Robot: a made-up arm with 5 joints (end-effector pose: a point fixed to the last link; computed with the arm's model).
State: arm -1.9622 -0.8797 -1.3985 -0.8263 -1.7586
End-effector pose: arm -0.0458 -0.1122 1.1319 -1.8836 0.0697 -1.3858
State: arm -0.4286 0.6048 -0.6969 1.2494 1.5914
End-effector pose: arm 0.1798 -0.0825 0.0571 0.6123 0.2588 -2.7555
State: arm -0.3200 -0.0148 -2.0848 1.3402 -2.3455
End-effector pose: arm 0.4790 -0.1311 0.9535 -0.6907 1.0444 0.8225
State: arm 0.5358 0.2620 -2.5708 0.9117 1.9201
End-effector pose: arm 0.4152 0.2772 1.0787 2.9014 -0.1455 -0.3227
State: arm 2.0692 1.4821 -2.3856 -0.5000 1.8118
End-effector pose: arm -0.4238 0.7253 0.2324 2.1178 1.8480 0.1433
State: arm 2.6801 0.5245 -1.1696 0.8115 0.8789
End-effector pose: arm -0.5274 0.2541 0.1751 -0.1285 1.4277 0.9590
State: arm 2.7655 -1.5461 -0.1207 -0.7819 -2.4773
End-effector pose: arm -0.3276 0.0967 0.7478 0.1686 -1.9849 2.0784
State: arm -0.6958 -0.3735 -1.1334 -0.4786 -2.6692
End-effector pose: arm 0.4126 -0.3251 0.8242 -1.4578 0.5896 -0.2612
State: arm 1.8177 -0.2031 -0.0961 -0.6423 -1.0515
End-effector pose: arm -0.1376 0.3634 0.2110 -0.2459 0.6045 2.3484
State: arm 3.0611 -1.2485 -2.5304 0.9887 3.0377
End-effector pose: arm 0.5270 -0.0585 0.9974 0.0937 -2.1076 1.3166
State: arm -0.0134 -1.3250 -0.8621 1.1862 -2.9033
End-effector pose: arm 0.2352 0.0279 0.8611 -1.5264 0.8699 1.0631
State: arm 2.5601 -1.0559 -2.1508 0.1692 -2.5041
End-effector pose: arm 0.2369 -0.1983 1.1863 0.4630 -1.8518 1.4281
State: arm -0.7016 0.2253 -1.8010 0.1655 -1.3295
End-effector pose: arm 0.5324 -0.4334 0.8032 -0.1124 0.1264 -0.0397
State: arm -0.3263 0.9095 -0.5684 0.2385 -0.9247
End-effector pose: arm 0.1042 -0.0164 -0.0647 1.0302 1.7177 -0.0572
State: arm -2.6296 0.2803 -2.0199 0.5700 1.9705
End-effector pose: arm -0.6279 -0.3400 0.8272 0.1654 2.6658 0.4073
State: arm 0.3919 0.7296 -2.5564 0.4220 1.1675
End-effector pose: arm 0.6770 0.2999 0.8451 2.2712 -0.2627 0.1917
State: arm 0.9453 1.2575 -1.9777 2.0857 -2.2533
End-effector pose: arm 0.2653 0.4581 0.1251 0.3998 -2.2373 -1.2584
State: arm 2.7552 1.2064 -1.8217 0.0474 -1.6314
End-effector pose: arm -0.6992 0.2524 0.0880 1.2466 -0.0817 -2.3577
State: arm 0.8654 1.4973 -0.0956 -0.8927 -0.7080
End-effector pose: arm -0.1864 -0.1554 0.1153 0.0200 1.9335 0.5402
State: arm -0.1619 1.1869 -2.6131 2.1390 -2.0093
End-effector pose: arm 0.6642 -0.0774 0.4190 0.4639 2.0817 1.2442
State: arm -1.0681 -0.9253 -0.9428 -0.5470 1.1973
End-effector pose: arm 0.1384 -0.2875 0.9659 1.1018 -1.9494 0.6155
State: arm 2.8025 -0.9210 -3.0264 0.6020 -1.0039
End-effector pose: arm 0.5840 -0.2299 0.9735 -2.1427 0.9632 -1.6229
